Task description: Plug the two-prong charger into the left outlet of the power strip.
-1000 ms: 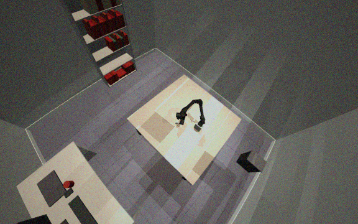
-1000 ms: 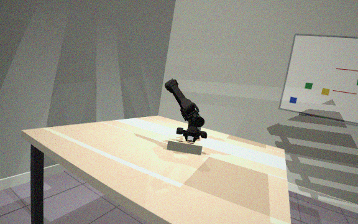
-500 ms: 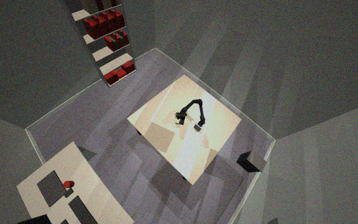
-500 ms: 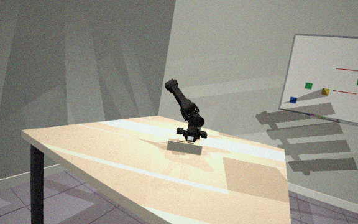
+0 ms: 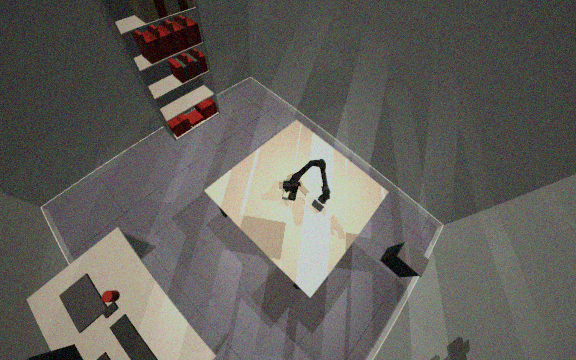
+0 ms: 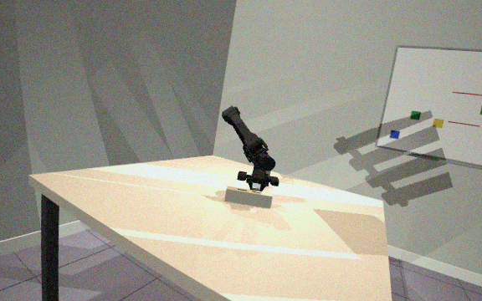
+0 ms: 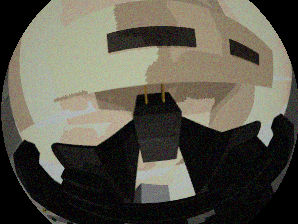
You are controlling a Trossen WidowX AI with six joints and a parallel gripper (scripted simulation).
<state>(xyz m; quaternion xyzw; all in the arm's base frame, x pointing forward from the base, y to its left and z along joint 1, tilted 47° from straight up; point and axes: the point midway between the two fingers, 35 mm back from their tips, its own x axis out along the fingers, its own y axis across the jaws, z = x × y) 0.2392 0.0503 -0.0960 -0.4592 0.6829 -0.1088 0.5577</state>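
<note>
Right now the dark two-prong charger is 1 cm to the left of my gripper tip, 1 cm ahead of it and 1 cm above it.
</note>
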